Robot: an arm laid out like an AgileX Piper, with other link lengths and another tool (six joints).
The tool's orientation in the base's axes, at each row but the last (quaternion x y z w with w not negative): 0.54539 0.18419 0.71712 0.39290; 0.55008 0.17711 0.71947 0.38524; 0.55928 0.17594 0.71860 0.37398; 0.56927 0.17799 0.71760 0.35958; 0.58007 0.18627 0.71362 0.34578; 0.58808 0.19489 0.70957 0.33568; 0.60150 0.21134 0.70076 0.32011; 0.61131 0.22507 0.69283 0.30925; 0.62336 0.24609 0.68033 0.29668; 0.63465 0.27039 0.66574 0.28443; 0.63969 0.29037 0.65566 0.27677
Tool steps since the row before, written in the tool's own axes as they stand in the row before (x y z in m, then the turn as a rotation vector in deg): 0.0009 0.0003 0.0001 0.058 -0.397 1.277; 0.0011 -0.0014 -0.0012 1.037 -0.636 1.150; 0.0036 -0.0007 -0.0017 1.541 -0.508 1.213; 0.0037 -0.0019 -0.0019 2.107 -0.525 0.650; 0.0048 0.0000 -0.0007 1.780 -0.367 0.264; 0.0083 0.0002 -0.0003 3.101 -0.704 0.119; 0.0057 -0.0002 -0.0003 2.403 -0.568 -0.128; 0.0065 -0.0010 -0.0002 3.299 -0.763 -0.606; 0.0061 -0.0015 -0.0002 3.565 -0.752 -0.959; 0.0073 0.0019 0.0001 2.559 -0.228 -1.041; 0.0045 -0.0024 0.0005 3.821 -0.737 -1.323
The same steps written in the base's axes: -0.0001 0.0005 0.0008 1.322 0.082 0.193; -0.0007 0.0019 -0.0006 1.194 0.990 0.630; -0.0017 0.0034 0.0014 1.162 1.265 1.074; -0.0015 0.0042 0.0007 0.582 1.770 1.290; -0.0011 0.0035 0.0032 0.198 1.481 1.068; -0.0010 0.0058 0.0059 0.032 2.666 1.737; -0.0007 0.0042 0.0038 -0.187 2.101 1.290; -0.0004 0.0053 0.0039 -0.683 2.901 1.717; -0.0003 0.0054 0.0032 -1.047 3.095 1.876; -0.0002 0.0040 0.0064 -1.115 2.006 1.554; 0.0004 0.0049 0.0013 -1.437 3.271 2.032
